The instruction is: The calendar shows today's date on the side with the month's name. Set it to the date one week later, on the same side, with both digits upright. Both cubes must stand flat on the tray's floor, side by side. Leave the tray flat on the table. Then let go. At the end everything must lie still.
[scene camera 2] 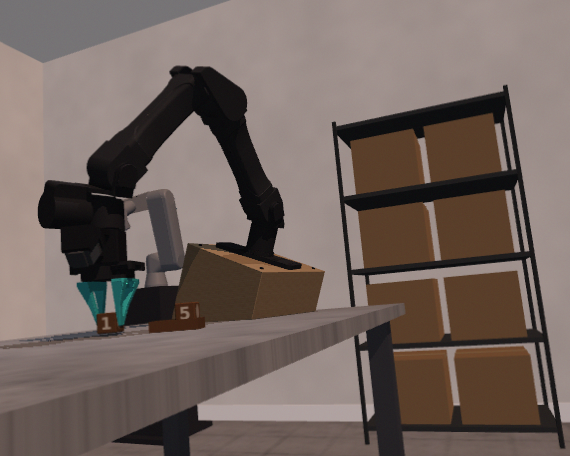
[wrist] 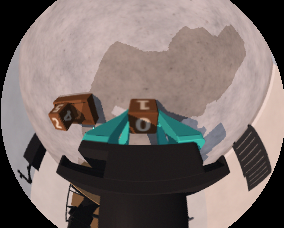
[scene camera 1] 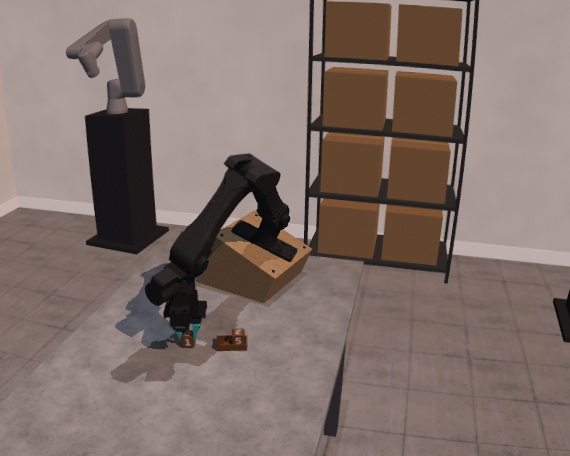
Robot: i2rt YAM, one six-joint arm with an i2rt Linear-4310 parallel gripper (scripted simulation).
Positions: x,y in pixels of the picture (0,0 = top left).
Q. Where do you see a brown calendar tray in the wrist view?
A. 80,110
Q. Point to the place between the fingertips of my gripper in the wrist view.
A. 143,113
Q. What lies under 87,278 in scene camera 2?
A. My gripper.
